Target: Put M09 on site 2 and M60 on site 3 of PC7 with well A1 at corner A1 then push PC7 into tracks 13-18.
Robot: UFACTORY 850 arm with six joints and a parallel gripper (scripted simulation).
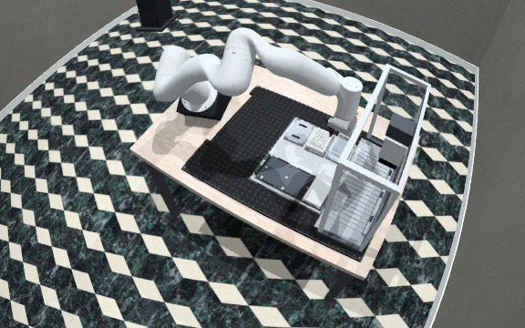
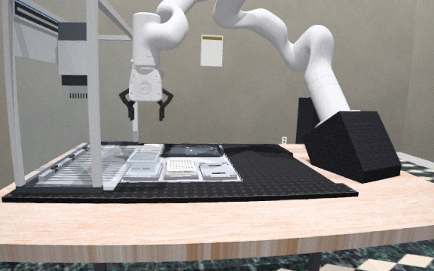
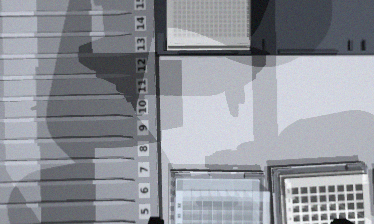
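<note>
Right now my hand is 13 cm above the deep-well block M09, 6 cm to the right of it and 1 cm short of it. The rest, counted from my hand: dark carrier PC7: 17 cm to the right, 15 cm below, 15 cm behind; then nest S3: 16 cm below, 6 cm to the left, 1 cm ahead; then post: 19 cm to the left, 14 cm ahead, 8 cm above.
</note>
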